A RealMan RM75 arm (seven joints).
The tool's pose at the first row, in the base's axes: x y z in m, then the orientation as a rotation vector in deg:
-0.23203 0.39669 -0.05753 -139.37 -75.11 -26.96
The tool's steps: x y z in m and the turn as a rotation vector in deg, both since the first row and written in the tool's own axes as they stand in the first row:
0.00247 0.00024 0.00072 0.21 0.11 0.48
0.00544 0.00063 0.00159 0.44 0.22 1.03
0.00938 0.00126 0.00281 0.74 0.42 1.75
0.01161 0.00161 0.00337 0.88 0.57 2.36
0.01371 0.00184 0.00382 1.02 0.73 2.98
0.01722 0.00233 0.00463 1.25 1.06 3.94
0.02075 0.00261 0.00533 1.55 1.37 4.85
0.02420 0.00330 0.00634 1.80 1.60 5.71
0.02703 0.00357 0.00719 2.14 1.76 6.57
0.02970 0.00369 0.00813 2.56 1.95 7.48
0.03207 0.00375 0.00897 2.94 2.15 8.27
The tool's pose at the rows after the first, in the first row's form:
-0.23045 0.39869 -0.05712 -139.40 -74.44 -26.80
-0.22847 0.40105 -0.05664 -139.45 -73.68 -26.61
-0.22573 0.40415 -0.05609 -139.48 -72.66 -26.42
-0.22420 0.40585 -0.05565 -139.60 -71.81 -26.33
-0.22286 0.40747 -0.05516 -139.72 -70.94 -26.24
-0.22051 0.41014 -0.05441 -139.83 -69.58 -26.19
-0.21835 0.41290 -0.05352 -139.87 -68.27 -26.08
-0.21584 0.41551 -0.05300 -139.96 -67.07 -25.92
-0.21404 0.41782 -0.05255 -140.01 -65.90 -25.62
-0.21243 0.42013 -0.05223 -139.98 -64.64 -25.28
-0.21103 0.42221 -0.05195 -139.93 -63.54 -25.01

